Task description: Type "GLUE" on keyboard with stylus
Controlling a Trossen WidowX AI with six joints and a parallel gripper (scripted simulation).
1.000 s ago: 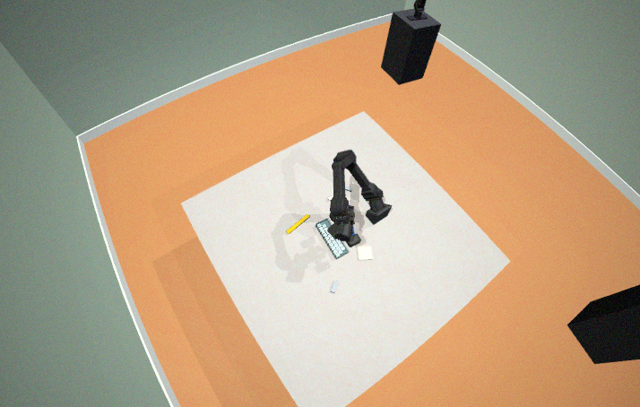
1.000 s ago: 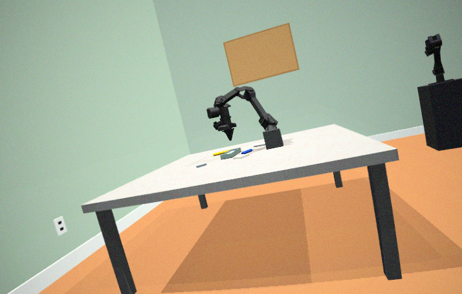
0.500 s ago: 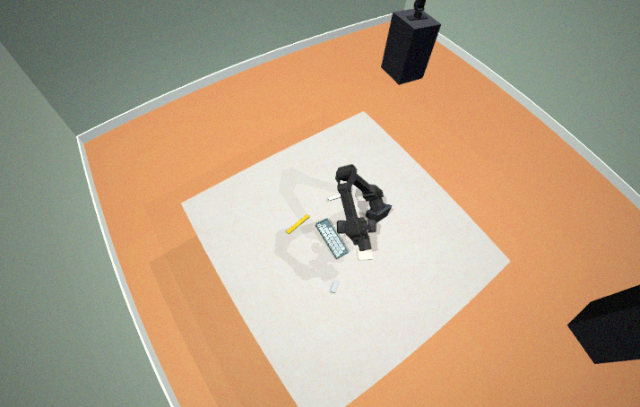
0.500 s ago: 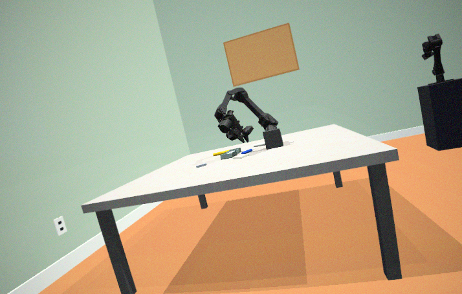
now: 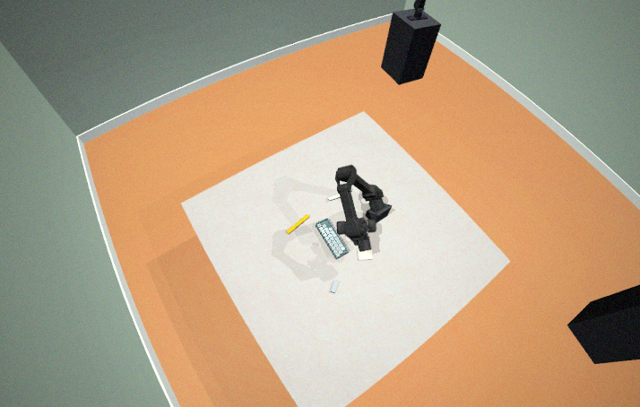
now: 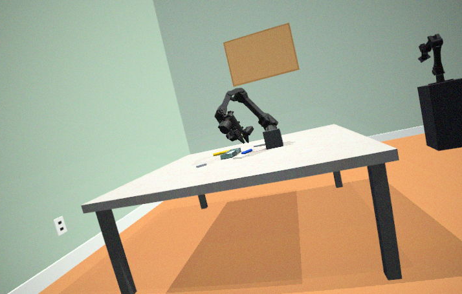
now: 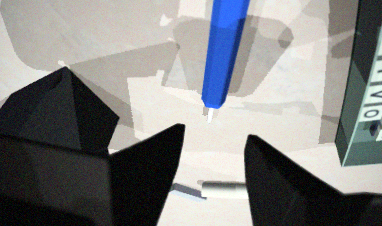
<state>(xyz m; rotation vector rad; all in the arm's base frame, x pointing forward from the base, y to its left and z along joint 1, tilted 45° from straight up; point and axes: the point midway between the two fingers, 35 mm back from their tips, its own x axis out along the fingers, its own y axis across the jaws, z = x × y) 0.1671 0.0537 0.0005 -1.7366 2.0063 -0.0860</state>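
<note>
Now: the blue stylus 5 cm below my gripper tip, 2 cm to the right of it and 1 cm behind it. Round my gripper tip: cream block: 14 cm to the left, 6 cm below; then white bar: 21 cm to the right, 5 cm below, 3 cm behind; then yellow bar: 23 cm ahead, 15 cm to the right, 5 cm below.
</note>
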